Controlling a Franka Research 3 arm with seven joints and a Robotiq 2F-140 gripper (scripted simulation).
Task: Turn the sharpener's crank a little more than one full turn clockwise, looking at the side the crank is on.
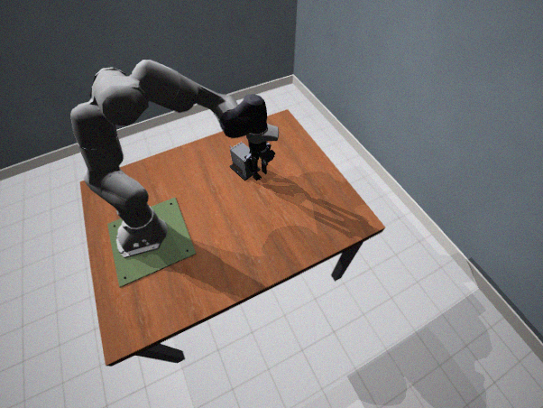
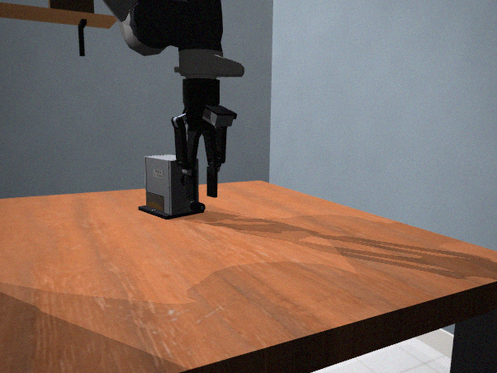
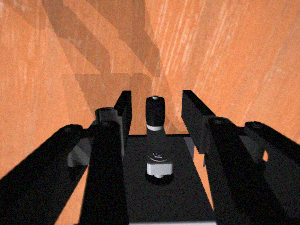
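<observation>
Right now the knob is 20 mm to the left of my hand and 50 mm below it. Round my hand: crank: 10 mm behind, 20 mm to the left, 40 mm below.
</observation>
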